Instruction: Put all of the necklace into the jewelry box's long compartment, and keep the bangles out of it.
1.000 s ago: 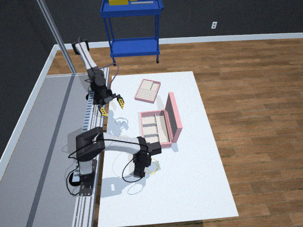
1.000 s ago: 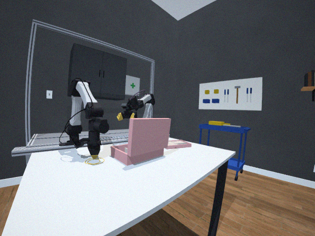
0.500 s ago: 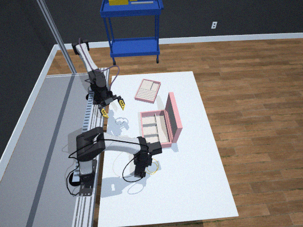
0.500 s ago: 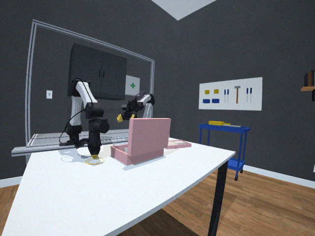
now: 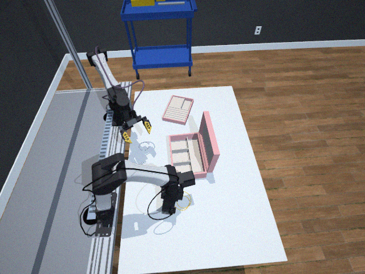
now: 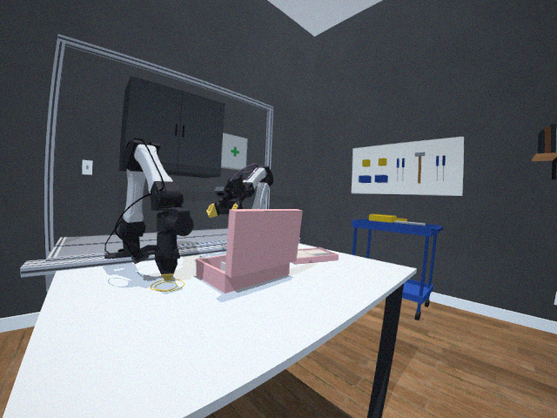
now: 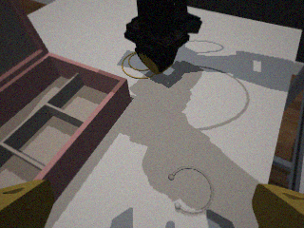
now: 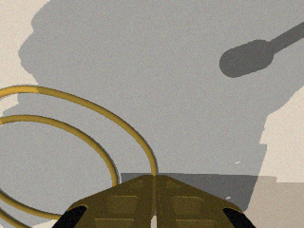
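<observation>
Now: right hand 23 cm to the right of the pink jewelry box, 10 cm below it and 10 cm short of it. Round my right hand: thin pale ring 18 cm to the left, 15 cm behind, 1 cm below.
</observation>
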